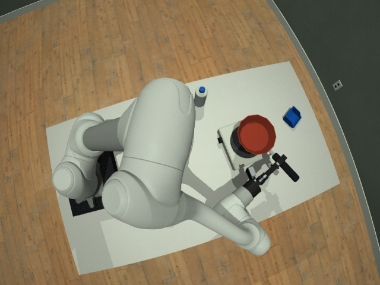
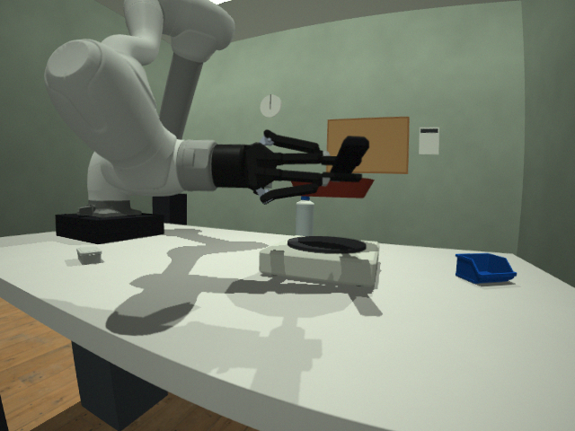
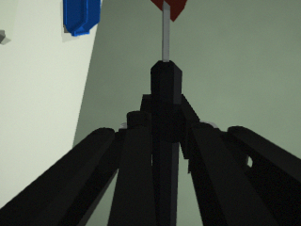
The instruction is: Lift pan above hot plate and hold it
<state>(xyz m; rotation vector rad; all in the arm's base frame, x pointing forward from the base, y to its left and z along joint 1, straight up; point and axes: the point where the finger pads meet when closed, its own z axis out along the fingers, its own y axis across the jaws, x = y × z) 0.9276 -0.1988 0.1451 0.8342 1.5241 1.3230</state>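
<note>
Right now the red pan is 10 cm to the left of my hand, 4 cm behind it and 2 cm below it. From my hand the other things lie so: blue bin 30 cm ahead, 22 cm to the left, 20 cm below; hot plate 19 cm below, 16 cm to the left, 8 cm behind; small grey box 59 cm behind, 21 cm below, 9 cm to the right.
</note>
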